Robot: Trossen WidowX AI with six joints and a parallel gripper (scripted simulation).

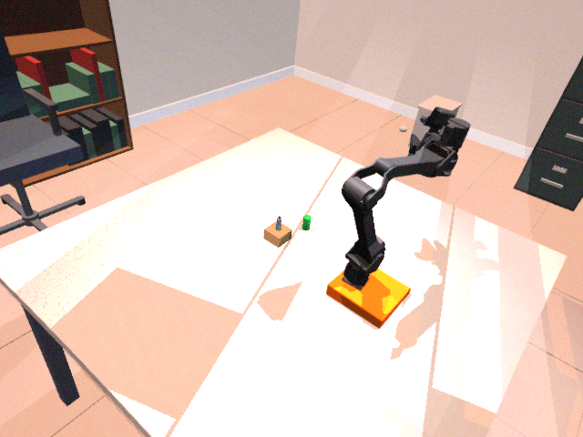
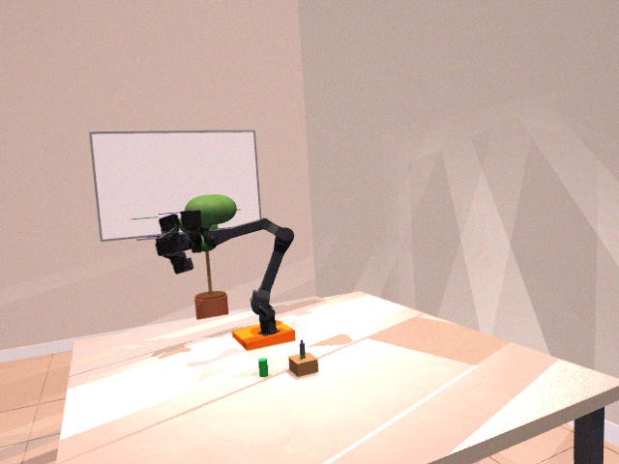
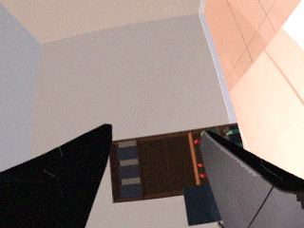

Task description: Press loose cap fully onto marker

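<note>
The green cap is 22 cm ahead of my gripper tip, 21 cm to the left of it and 36 cm below it. Round my gripper tip: tan holder block (27 cm ahead, 31 cm to the left, 37 cm below).
</note>
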